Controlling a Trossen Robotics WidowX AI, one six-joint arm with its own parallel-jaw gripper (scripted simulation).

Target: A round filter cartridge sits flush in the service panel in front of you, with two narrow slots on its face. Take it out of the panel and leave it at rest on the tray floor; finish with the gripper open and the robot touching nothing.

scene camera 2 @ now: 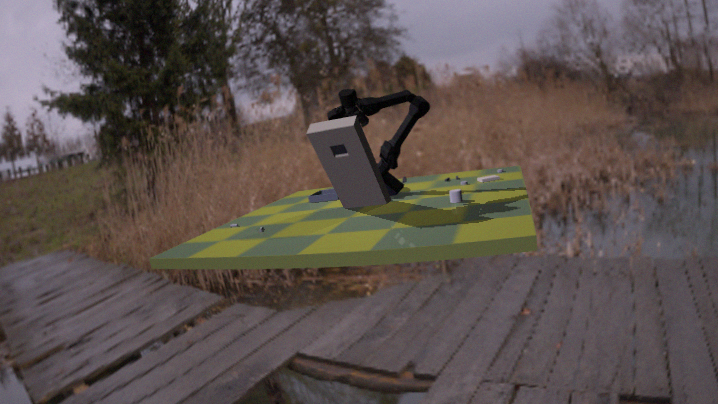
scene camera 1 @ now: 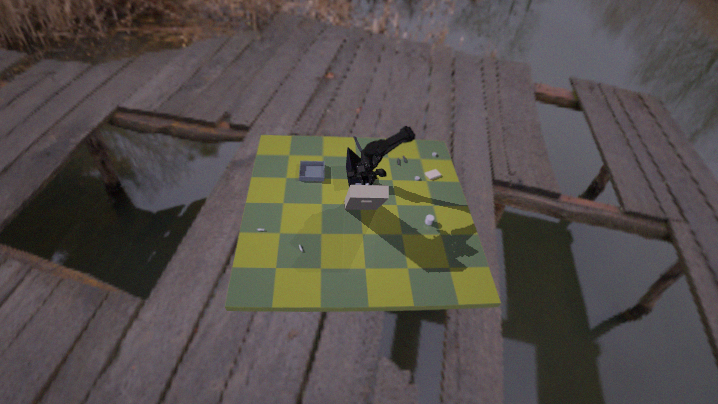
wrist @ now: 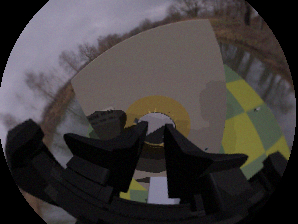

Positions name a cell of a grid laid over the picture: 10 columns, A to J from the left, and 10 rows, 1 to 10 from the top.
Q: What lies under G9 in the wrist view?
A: My gripper.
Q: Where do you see a service panel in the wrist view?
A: At F4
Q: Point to a service panel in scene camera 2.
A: E4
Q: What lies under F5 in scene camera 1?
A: A service panel.
